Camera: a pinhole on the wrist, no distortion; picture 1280 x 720 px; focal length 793.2 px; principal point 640.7 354.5 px. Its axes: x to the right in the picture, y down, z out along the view. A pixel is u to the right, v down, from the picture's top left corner.
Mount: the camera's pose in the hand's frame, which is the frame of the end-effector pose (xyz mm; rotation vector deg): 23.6 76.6 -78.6 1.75 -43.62 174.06
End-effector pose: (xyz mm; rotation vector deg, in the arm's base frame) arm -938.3 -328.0 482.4 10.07 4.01 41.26
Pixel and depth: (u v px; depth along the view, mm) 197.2 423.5 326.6
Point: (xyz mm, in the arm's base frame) -688.9 -290.7 651.5
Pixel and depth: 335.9 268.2 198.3
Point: -848.9 -272.6 585.4
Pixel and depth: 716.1 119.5 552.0
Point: -865.5 -434.6 953.2
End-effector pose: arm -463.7 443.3 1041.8 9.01 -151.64 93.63
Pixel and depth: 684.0 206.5 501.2
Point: -449.6 44.3 927.8
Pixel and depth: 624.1 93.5 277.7
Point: -495.2 265.6 927.2
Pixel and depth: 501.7 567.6 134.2
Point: -509.7 411.7 1052.1
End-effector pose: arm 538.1 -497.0 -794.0 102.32 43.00 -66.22
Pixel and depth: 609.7 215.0 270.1
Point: 472.5 -653.6 -870.2
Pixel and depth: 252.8 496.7 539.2
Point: 295.0 -675.9 -1224.2
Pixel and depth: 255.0 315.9 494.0
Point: 384.9 -750.1 -1164.2
